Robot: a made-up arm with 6 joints.
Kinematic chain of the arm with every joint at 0, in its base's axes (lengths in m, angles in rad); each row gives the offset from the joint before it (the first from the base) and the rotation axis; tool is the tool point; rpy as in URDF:
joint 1: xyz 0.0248 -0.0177 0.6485 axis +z
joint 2: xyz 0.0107 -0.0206 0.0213 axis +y
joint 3: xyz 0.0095 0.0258 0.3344 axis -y
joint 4: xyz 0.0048 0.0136 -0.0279 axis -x
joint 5: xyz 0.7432 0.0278 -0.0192 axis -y
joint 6: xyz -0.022 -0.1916 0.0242 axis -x
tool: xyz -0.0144 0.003 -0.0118 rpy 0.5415 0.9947 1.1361
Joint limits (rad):
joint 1: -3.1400..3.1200
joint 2: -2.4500..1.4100
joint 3: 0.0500..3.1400
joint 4: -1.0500..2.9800
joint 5: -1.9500..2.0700
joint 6: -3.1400..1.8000
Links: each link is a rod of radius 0.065 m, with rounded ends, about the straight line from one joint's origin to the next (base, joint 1, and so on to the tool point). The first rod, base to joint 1, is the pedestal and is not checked.
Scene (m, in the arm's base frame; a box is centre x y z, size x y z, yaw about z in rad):
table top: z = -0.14
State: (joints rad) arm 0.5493 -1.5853 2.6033 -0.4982 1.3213 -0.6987
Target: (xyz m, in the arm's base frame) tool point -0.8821 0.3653 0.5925
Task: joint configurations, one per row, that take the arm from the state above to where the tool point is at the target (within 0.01 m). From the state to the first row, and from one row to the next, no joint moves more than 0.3 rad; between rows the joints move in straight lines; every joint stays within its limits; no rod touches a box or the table.
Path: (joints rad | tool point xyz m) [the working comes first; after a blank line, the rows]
Joints at the target: -0.4794 -1.0996 2.5839 -0.6152 1.2771 -0.7234
Straight joint move there: clear.

1: 0.2921 -1.4639 2.5985 -0.5274 1.3102 -0.7049 | -0.7884 -0.3552 0.2300
2: 0.0350 -1.3424 2.5936 -0.5567 1.2992 -0.7110 | -0.8981 -0.1356 0.3459
3: -0.2222 -1.2210 2.5888 -0.5859 1.2881 -0.7172 | -0.9314 0.1142 0.4674
4: -0.4794 -1.0996 2.5839 -0.6152 1.2771 -0.7234 | -0.8821 0.3653 0.5925

